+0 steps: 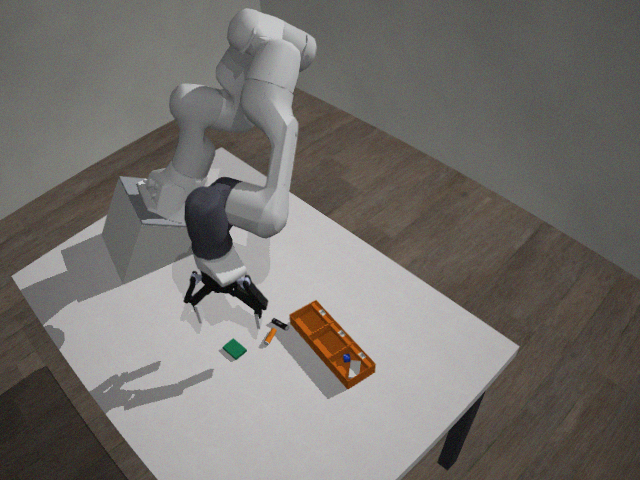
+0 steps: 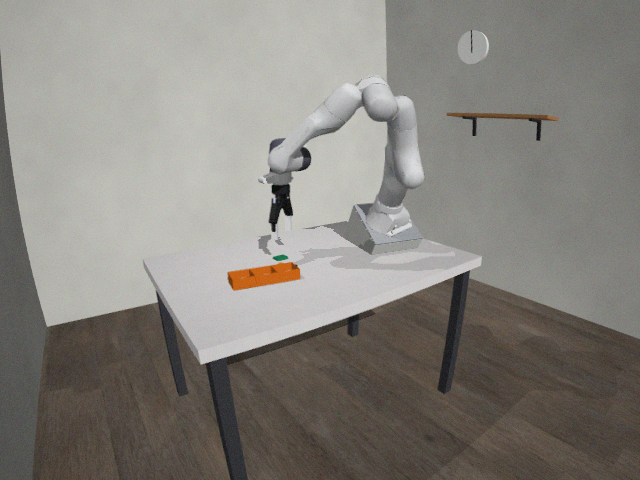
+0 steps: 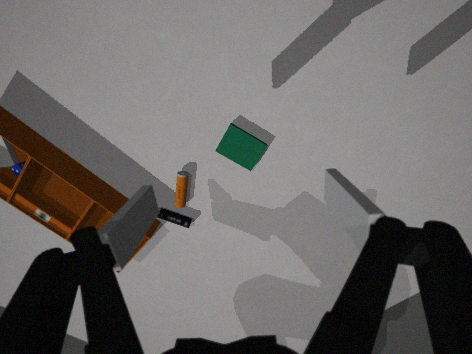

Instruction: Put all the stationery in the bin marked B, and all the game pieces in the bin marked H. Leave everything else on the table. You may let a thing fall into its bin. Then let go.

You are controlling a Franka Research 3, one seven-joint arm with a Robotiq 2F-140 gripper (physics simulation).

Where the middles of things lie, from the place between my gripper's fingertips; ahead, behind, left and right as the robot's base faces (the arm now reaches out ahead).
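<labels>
The flat green block (image 3: 237,145) is here, and my hand is 1 cm to the left of it, 1 cm short of it and 10 cm above it. As for the orange tray (image 1: 322,333), I find it 15 cm ahead of my hand, 19 cm to the left of it and 9 cm below it.
</labels>
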